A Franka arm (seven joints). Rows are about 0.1 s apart.
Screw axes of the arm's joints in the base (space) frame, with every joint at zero. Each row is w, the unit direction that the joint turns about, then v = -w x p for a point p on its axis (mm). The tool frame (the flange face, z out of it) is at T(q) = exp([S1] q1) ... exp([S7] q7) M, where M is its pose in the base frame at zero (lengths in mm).
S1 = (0, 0, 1, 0, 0, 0)
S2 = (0, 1, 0, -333, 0, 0)
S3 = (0, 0, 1, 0, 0, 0)
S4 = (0, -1, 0, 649, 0, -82.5)
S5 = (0, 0, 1, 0, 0, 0)
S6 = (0, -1, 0, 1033, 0, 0)
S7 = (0, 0, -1, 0, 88, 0)
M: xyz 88 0 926 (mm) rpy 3.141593 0 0 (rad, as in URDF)
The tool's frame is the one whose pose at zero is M.
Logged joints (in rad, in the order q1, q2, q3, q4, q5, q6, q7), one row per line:
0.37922, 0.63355, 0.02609, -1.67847, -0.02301, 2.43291, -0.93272
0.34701, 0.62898, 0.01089, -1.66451, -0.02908, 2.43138, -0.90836
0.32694, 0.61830, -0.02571, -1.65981, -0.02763, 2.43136, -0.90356
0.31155, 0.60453, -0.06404, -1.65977, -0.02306, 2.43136, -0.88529
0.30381, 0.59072, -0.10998, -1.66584, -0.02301, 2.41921, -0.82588
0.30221, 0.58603, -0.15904, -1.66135, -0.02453, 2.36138, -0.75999
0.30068, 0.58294, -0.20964, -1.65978, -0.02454, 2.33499, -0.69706
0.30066, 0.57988, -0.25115, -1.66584, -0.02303, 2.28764, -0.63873
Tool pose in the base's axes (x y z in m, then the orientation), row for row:
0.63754, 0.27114, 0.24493, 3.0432, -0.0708, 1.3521
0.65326, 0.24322, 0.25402, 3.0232, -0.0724, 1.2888
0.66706, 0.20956, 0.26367, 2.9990, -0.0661, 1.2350
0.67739, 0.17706, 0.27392, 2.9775, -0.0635, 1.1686
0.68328, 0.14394, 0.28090, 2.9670, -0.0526, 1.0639
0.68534, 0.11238, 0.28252, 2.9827, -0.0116, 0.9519
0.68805, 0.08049, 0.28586, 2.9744, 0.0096, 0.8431
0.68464, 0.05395, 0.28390, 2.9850, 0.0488, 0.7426
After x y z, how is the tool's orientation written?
As angles about the fixed x, y, z axes (roll, pitch, yaw), in radians.
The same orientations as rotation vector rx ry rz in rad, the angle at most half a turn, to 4 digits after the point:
2.4246, 1.9379, 0.1814
2.4695, 1.8473, 0.1991
2.4962, 1.7638, 0.2088
2.5333, 1.6659, 0.2179
2.5985, 1.5213, 0.2019
2.6700, 1.3747, 0.1250
2.7221, 1.2220, 0.0892
2.7730, 1.0858, 0.0170

